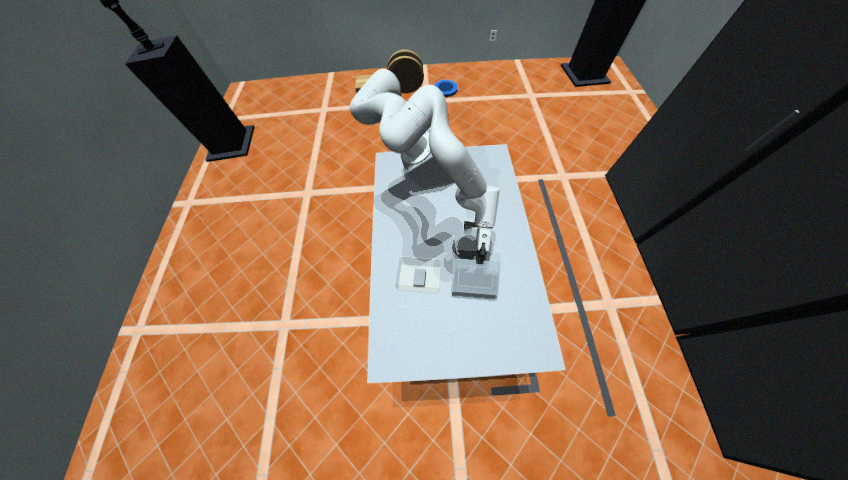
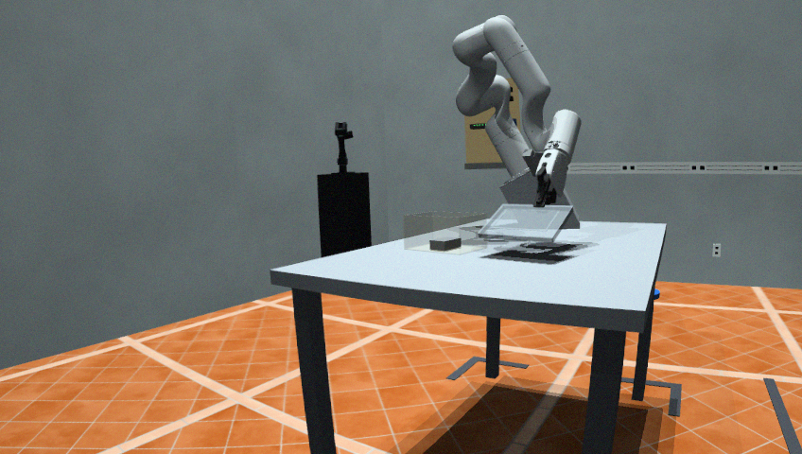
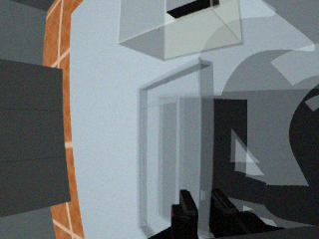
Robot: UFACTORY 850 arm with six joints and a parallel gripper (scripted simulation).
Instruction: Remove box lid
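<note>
My hand is 7 cm short of the lid, 3 cm to the left of it and 4 cm above it. The rest, counted from my hand: clear box 1 cm ahead, 28 cm to the right, 8 cm below.
</note>
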